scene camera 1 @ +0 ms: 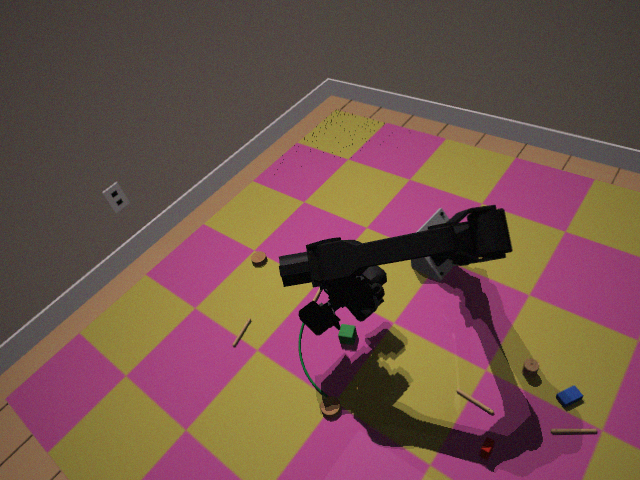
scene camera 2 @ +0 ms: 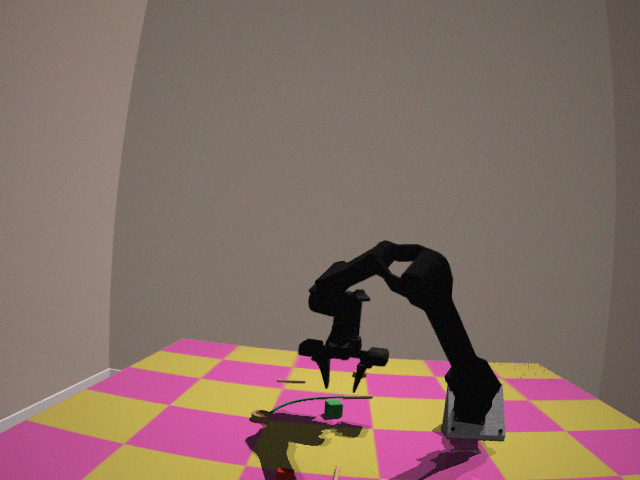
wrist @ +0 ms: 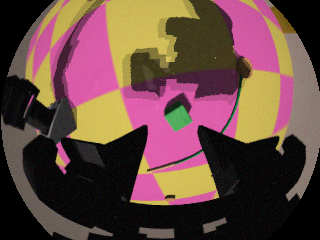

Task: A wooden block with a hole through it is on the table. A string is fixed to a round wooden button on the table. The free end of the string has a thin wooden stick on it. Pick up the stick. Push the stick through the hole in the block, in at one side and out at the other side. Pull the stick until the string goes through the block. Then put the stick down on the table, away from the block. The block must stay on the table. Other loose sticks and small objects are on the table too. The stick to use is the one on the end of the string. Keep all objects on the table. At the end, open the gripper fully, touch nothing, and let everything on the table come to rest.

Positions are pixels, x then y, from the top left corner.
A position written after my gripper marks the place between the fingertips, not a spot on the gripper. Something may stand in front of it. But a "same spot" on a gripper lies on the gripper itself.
my gripper: scene camera 1; scene camera 2; wrist 173,128
same spot on my gripper: (scene camera 2: pixel 319 357) = (scene camera 1: pixel 333 319)
